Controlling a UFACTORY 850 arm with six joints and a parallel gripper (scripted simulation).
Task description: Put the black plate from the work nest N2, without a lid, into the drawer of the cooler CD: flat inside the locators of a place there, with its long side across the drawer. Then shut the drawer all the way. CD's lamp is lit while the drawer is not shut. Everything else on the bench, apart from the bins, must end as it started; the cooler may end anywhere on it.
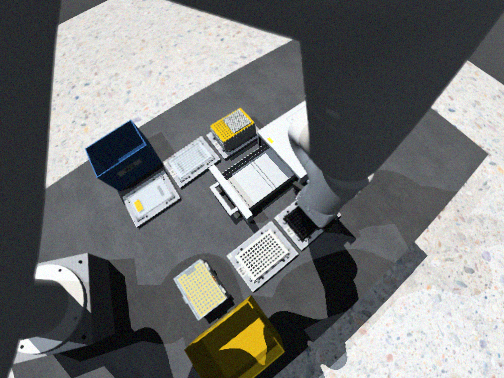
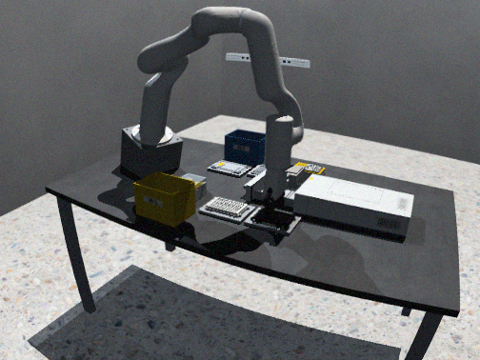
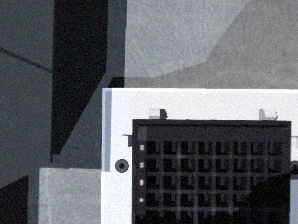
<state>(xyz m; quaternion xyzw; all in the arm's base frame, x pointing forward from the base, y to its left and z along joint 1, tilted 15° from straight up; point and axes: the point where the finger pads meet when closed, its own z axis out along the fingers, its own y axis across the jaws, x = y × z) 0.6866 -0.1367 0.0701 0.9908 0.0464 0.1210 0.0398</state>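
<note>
Right now the black plate is 30 mm below my hand. The rest, counted from my hand: drawer (60 mm behind, 190 mm to the left, 10 mm below); white plate (180 mm behind, 20 mm to the right, 30 mm below); white cooler (90 mm ahead, 200 mm to the left, 10 mm below).
</note>
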